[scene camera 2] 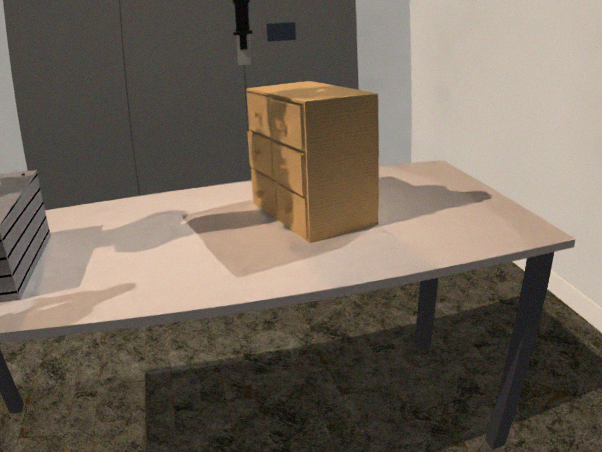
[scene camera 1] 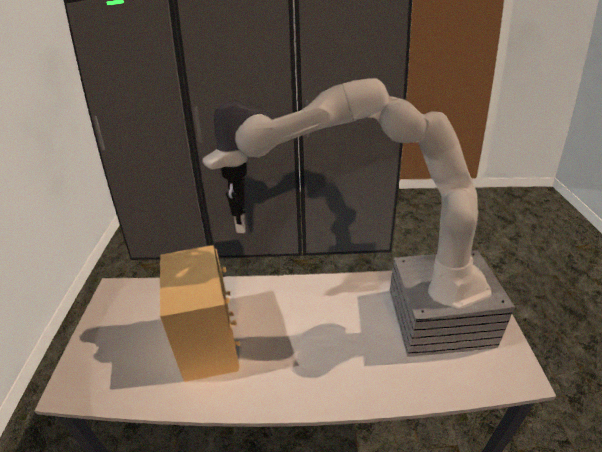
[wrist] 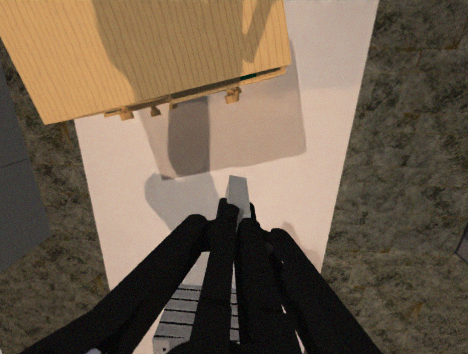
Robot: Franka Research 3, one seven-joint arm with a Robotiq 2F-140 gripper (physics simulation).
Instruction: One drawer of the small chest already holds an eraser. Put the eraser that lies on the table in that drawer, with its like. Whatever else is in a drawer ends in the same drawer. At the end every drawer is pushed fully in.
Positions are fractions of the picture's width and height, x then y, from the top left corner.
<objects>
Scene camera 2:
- small wooden chest: 0.57,0.28
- drawer: 0.48,0.26
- drawer: 0.44,0.42
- drawer: 0.48,0.36
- drawer: 0.43,0.24
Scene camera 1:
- my gripper: 0.40,0.51
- small wooden chest: 0.32,0.69
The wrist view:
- my gripper: 0.50,0.54
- small wooden chest: 0.15,0.19
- drawer: 0.49,0.24
</objects>
